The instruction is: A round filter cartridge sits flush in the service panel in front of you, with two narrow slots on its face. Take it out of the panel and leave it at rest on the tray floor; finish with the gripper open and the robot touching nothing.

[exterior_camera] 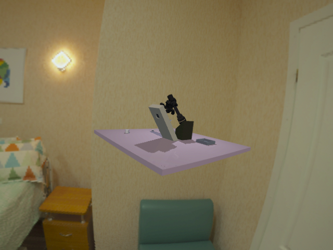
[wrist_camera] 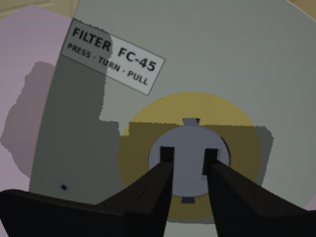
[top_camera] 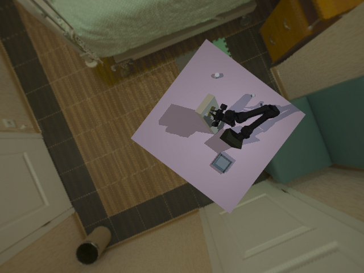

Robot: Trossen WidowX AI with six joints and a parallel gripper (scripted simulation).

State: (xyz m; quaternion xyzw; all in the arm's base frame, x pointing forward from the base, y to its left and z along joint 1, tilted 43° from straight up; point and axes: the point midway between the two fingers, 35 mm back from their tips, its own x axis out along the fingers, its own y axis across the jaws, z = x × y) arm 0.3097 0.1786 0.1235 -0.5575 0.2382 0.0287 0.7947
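The round grey filter cartridge is 1 cm below my gripper tip and 1 cm ahead of it. From my gripper tip the other things lie so: grey tray: 46 cm behind, 27 cm below, 22 cm to the left.
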